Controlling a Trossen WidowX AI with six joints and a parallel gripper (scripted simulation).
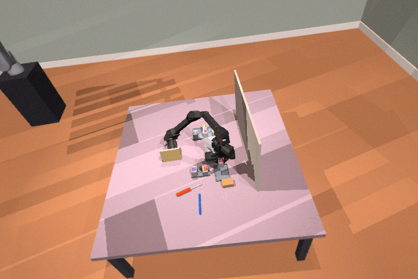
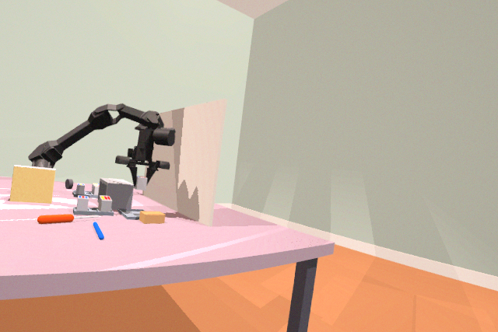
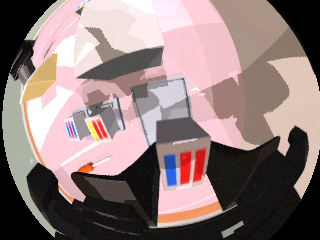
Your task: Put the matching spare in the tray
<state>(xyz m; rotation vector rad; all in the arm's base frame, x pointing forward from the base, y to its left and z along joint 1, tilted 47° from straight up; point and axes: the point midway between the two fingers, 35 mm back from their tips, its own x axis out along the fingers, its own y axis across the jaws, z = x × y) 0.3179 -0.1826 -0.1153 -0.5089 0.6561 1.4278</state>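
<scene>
Now: gripper tip 10 cm above the grey tray. Also, from my gripper tip: rack: 15 cm behind, 3 cm to the left, 10 cm below; then grey spare: 2 cm above; then tan block: 2 cm ahead, 9 cm to the right, 9 cm below.
</scene>
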